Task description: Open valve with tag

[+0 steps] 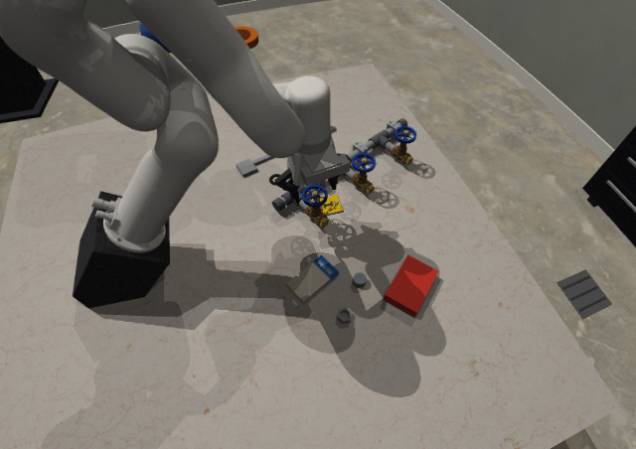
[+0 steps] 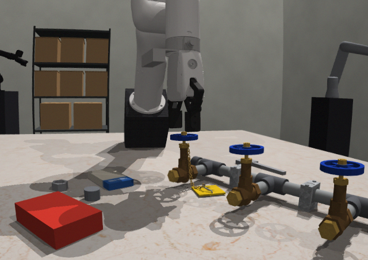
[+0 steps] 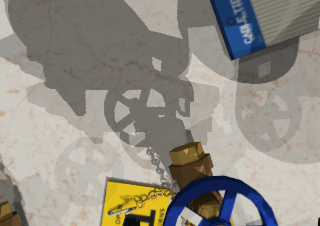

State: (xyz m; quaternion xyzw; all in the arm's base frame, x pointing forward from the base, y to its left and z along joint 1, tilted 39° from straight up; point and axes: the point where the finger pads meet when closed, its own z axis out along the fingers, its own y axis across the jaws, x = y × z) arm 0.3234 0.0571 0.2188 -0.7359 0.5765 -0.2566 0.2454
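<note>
The yellow tag is 130 mm below my hand, 60 mm ahead of it and 50 mm to the left of it. Round my hand: grey paddle 240 mm to the left, 130 mm below, 130 mm behind; then blue-labelled grey pack 160 mm to the right, 130 mm below, 30 mm behind; then grey nut 260 mm to the right, 120 mm below, 30 mm ahead.
</note>
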